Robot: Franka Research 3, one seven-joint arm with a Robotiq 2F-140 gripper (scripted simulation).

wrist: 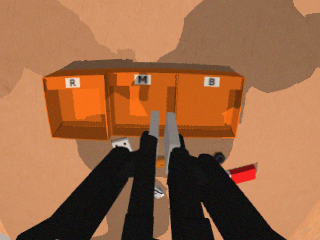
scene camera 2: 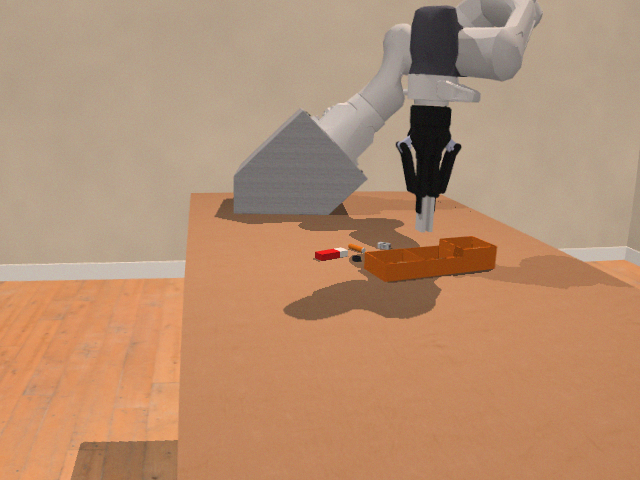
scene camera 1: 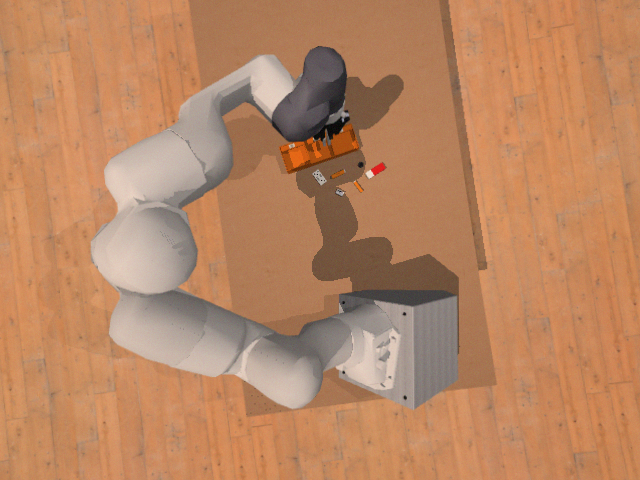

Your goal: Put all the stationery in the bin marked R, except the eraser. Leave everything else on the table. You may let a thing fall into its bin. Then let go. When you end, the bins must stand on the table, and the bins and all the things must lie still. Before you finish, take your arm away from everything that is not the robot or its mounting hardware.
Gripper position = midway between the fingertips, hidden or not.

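My gripper (scene camera 2: 423,230) is visible in scene camera 2, and in the wrist view (wrist: 161,123) as well. An orange bin tray (scene camera 2: 454,255) appears in scene camera 2, in the wrist view (wrist: 213,110) and in scene camera 1 (scene camera 1: 296,159).
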